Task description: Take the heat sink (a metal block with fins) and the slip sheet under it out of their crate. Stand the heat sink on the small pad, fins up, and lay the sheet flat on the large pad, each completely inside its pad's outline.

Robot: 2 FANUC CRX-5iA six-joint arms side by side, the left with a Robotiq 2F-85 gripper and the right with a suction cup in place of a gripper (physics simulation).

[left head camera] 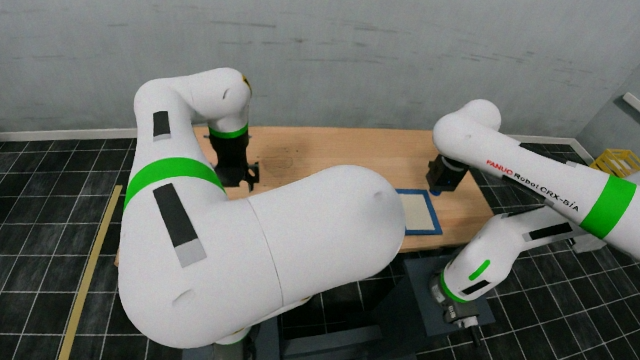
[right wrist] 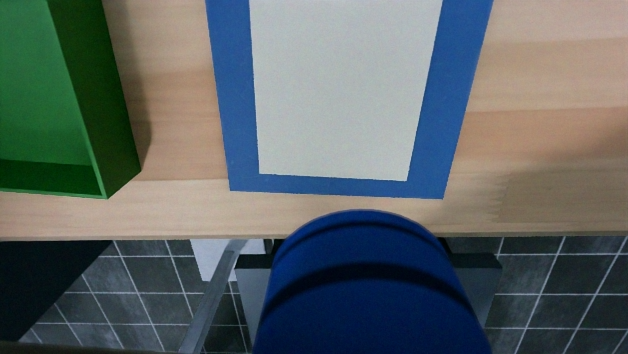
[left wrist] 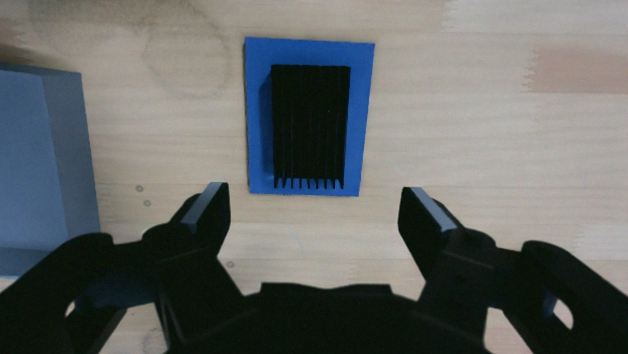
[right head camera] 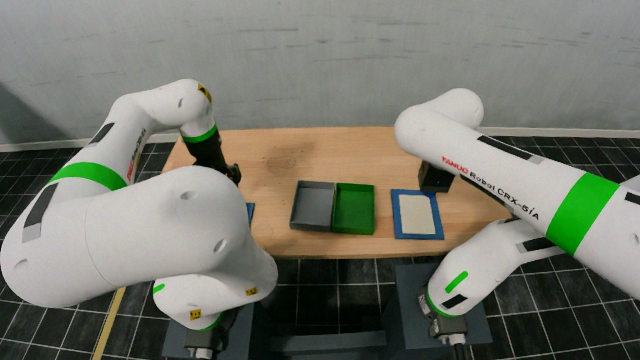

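Note:
The black heat sink [left wrist: 310,120] stands fins up on the blue small pad [left wrist: 361,100] [right head camera: 250,212], inside its outline in the left wrist view. My left gripper [left wrist: 315,200] [right head camera: 235,175] is open and empty, above the table, with its fingers below the pad in that picture. The pale slip sheet [left head camera: 417,212] [right head camera: 417,214] [right wrist: 340,90] lies flat on the blue large pad [left head camera: 425,232] [right head camera: 397,215] [right wrist: 447,100]; blue shows around its visible edges, and its far end is cut off in the right wrist view. My right suction cup [left head camera: 436,192] [right wrist: 367,220] is clear of the sheet and holds nothing.
An empty grey crate [right head camera: 296,210] [left wrist: 72,150] and an empty green crate [right head camera: 354,185] [right wrist: 95,100] stand side by side between the pads. The left arm hides the heat sink in both head views and the crates in the left head view. The table's front edge shows in the right wrist view.

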